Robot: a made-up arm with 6 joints. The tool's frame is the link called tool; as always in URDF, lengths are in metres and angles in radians. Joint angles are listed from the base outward.
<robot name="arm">
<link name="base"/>
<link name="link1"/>
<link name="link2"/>
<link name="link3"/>
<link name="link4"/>
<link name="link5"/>
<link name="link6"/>
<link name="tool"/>
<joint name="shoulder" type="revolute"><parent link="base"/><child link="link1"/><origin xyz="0 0 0.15"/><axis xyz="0 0 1"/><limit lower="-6.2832" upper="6.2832"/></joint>
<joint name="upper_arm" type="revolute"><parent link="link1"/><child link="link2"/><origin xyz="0 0.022 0"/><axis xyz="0 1 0"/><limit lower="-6.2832" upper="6.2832"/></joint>
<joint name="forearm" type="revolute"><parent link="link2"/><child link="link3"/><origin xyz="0 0 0.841"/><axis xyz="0 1 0"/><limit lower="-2.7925" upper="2.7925"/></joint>
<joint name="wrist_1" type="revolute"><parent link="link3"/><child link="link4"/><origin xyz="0 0 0.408"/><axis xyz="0 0 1"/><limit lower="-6.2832" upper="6.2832"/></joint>
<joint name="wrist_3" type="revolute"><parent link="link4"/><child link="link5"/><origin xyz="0 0 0"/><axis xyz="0 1 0"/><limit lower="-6.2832" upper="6.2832"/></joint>
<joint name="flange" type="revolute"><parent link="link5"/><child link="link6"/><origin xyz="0 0 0.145"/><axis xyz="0 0 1"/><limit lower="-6.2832" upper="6.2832"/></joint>
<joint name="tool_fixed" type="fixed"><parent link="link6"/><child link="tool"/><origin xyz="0 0 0"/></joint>
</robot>
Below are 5 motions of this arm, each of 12 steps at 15 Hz.
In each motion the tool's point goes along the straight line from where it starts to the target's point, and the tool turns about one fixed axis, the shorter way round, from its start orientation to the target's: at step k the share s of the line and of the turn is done. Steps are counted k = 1, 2, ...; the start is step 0. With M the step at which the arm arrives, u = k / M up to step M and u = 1 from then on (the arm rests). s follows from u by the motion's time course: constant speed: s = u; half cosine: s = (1 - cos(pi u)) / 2; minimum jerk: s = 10 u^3 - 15 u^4 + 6 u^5.
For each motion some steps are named. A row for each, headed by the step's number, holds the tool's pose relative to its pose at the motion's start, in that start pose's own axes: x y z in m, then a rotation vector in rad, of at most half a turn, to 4 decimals.
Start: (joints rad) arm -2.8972 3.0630 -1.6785 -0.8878 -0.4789 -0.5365
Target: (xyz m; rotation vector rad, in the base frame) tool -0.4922 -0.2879 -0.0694 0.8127 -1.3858 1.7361
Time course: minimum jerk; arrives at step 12
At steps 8, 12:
8: -0.0785 -0.3367 0.1697 0.1837 -0.7125 -0.5237
12: -0.0994 -0.4261 0.2147 0.2325 -0.9018 -0.6628

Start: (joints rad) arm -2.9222 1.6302 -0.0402 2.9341 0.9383 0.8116
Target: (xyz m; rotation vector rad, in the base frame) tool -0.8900 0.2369 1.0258 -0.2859 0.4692 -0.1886
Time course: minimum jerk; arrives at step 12
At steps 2, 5, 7, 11, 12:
2: 0.0367 -0.0063 0.0087 -0.0039 0.0457 -0.0358
5: 0.3588 -0.0619 0.0853 -0.0381 0.4463 -0.3499
7: 0.6764 -0.1168 0.1607 -0.0718 0.8413 -0.6595
11: 1.0300 -0.1778 0.2447 -0.1094 1.2811 -1.0043
12: 1.0352 -0.1787 0.2460 -0.1100 1.2877 -1.0094

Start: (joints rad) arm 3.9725 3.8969 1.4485 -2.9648 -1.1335 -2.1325
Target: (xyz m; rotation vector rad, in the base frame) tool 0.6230 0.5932 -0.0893 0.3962 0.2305 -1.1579
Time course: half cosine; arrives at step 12
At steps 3, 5, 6, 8, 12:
3: 0.0035 -0.0017 -0.0004 0.0125 0.0241 0.0051
5: 0.0089 -0.0044 -0.0009 0.0316 0.0610 0.0130
6: 0.0120 -0.0059 -0.0012 0.0426 0.0824 0.0176
8: 0.0180 -0.0089 -0.0019 0.0639 0.1235 0.0263
12: 0.0240 -0.0118 -0.0025 0.0852 0.1647 0.0351

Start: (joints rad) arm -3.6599 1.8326 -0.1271 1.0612 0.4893 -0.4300
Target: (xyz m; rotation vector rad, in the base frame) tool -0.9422 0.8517 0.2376 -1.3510 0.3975 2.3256
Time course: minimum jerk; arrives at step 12
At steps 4, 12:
4: -0.0856 0.0001 -0.0778 0.0258 -0.2068 -0.1433
12: -0.4079 0.0003 -0.3705 0.1228 -0.9856 -0.6827

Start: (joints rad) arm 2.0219 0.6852 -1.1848 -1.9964 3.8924 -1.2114
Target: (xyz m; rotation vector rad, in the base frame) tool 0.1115 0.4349 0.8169 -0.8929 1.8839 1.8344
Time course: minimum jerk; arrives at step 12
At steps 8, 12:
8: -0.1169 -0.3466 -0.1277 0.0693 -0.8740 -0.1200
12: -0.1479 -0.4387 -0.1617 0.0876 -1.1062 -0.1518

